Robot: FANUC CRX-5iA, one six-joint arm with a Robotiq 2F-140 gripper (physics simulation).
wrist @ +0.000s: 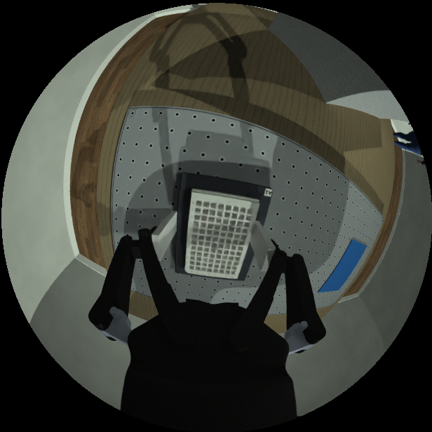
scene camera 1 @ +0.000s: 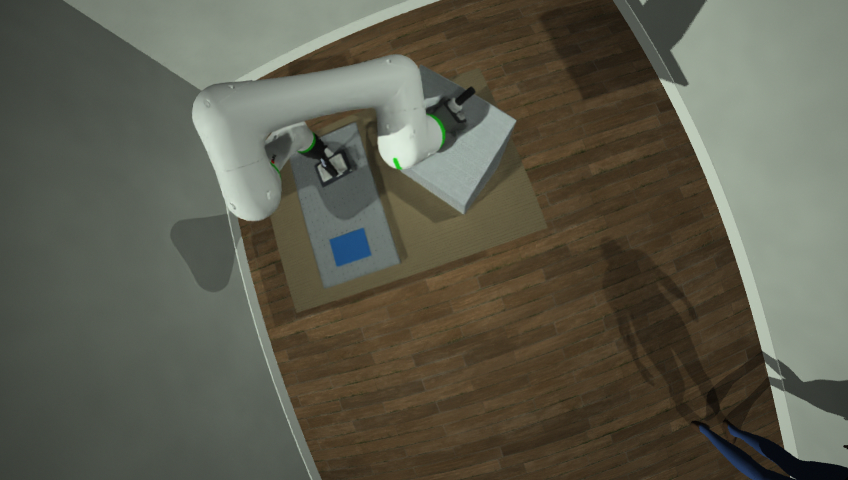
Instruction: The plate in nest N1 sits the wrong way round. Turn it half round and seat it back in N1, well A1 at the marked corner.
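Observation:
The white well plate (scene camera 1: 340, 161) (wrist: 220, 235) lies in the dark nest N1 (scene camera 1: 339, 178) (wrist: 225, 184), its long sides roughly parallel to the nest's. The A1 label (wrist: 268, 192) is at the nest's upper right corner in the wrist view. Which plate corner holds well A1 cannot be made out. My gripper (scene camera 1: 330, 168) (wrist: 213, 225) is open over the plate. Its pale finger pads stand on either side of the plate's long sides in the wrist view, with nothing gripped. How high the fingertips are above the nest is hard to tell.
The nest stands on a grey perforated board (scene camera 1: 380, 249) (wrist: 150, 135). A blue rectangle (scene camera 1: 349, 246) (wrist: 345, 267) lies on the same board. A large grey block (scene camera 1: 470, 160) stands beside the board, under the arm's base. A person's legs (scene camera 1: 737, 455) show at the lower right.

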